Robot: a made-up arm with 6 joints.
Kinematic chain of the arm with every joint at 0, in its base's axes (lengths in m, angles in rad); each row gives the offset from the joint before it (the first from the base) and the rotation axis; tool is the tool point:
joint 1: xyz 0 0 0.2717 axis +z
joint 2: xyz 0 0 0 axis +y
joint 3: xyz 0 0 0.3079 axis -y
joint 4: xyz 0 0 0 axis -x
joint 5: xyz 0.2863 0 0 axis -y
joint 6: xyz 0 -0.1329 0 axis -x
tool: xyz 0 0 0
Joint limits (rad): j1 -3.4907..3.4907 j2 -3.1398..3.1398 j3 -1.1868..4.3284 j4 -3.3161..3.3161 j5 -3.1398..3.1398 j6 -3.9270..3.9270
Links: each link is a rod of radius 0.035 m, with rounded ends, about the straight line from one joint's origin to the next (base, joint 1, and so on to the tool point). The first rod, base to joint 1, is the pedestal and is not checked.
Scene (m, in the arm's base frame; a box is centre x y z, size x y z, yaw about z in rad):
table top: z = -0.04
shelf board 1: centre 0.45 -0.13 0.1 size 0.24 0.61 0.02 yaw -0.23
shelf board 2: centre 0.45 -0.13 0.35 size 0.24 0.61 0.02 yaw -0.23
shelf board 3: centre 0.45 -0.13 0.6 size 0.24 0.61 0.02 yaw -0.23
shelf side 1: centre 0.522 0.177 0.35 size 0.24 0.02 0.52 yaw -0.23
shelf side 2: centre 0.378 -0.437 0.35 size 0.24 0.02 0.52 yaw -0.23
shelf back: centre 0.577 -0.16 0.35 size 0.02 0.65 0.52 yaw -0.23
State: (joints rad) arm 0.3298 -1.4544 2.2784 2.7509 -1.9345 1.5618
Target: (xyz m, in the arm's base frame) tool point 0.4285 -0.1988 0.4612
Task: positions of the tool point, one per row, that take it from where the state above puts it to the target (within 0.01 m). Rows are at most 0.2 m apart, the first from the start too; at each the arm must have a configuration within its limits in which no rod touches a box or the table.
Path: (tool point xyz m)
1: -0.5855 0.0255 0.2485
2: -0.5773 0.1192 0.4067
3: -0.4986 0.2025 0.5580
4: -0.3625 0.2493 0.6806
5: -0.1964 0.2439 0.7580
6: -0.0336 0.1862 0.7810
7: 0.0961 0.0919 0.7500
8: 0.1747 -0.0123 0.6744
9: 0.2004 -0.0976 0.5711
10: 0.1863 -0.1421 0.4612
11: 0.2335 -0.1771 0.4805
12: 0.2925 -0.2010 0.4868
13: 0.3593 -0.2092 0.4801
14: 0.4285 -0.1988 0.4612

